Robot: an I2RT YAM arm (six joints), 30 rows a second.
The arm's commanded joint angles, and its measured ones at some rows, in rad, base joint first. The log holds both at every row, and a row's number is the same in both.
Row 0, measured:
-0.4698 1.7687 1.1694 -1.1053 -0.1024 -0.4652
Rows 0 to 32, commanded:
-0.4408 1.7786 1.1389 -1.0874 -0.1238 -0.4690
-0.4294 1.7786 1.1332 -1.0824 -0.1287 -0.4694
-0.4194 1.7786 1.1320 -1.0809 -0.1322 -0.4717
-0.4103 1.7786 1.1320 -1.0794 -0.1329 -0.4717
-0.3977 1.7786 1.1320 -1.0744 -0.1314 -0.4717
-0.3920 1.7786 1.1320 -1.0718 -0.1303 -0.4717
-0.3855 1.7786 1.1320 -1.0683 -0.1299 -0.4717
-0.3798 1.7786 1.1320 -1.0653 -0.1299 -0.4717
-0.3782 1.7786 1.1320 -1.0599 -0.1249 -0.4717
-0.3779 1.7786 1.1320 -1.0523 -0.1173 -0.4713
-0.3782 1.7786 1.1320 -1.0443 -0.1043 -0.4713
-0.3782 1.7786 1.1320 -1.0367 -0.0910 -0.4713
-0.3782 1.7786 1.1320 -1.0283 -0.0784 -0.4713
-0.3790 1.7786 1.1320 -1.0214 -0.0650 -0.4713
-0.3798 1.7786 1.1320 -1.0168 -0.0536 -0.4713
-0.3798 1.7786 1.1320 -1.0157 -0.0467 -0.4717
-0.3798 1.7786 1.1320 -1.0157 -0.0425 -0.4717
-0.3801 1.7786 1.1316 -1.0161 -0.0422 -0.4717
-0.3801 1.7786 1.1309 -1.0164 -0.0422 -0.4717
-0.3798 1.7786 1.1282 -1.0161 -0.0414 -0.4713
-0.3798 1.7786 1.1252 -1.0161 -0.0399 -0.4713
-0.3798 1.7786 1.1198 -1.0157 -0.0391 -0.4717
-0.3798 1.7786 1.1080 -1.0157 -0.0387 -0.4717
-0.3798 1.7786 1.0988 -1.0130 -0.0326 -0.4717
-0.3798 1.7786 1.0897 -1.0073 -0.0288 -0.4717
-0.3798 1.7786 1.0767 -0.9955 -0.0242 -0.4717
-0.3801 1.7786 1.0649 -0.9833 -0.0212 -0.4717
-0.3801 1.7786 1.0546 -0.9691 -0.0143 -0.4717
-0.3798 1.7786 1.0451 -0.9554 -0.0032 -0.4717
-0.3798 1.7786 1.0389 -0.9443 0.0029 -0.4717
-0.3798 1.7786 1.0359 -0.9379 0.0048 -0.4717
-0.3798 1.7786 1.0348 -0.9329 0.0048 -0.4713
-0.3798 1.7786 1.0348 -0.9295 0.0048 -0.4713
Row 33, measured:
-0.3779 1.7695 1.0451 -0.9409 -0.0181 -0.4660
